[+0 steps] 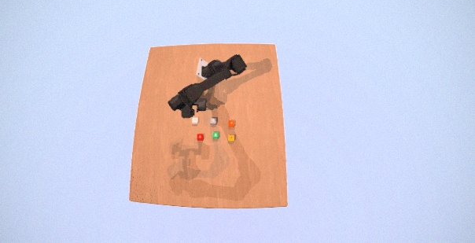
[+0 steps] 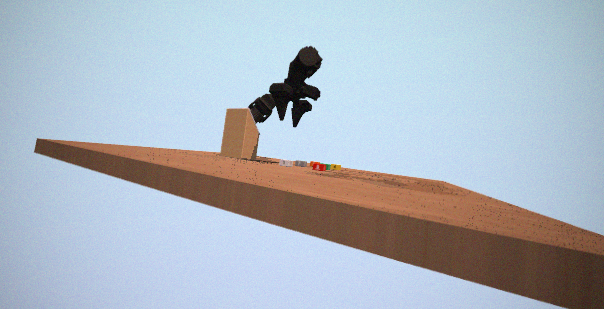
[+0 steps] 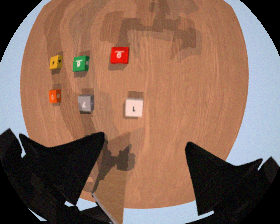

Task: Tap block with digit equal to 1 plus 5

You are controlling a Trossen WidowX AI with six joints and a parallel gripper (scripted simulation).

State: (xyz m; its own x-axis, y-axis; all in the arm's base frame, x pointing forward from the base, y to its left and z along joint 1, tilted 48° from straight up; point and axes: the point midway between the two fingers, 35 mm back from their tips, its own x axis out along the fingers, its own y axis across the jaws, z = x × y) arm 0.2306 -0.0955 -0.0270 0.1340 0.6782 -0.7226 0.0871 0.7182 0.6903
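Right now the green block is 100 mm ahead of my gripper tip, 130 mm to the left of it and 120 mm below it. Also, from my gripper tip: grey block 10 mm ahead, 120 mm to the left, 120 mm below; then red block 100 mm ahead, 50 mm to the left, 120 mm below; then white block 20 mm to the left, 120 mm below.
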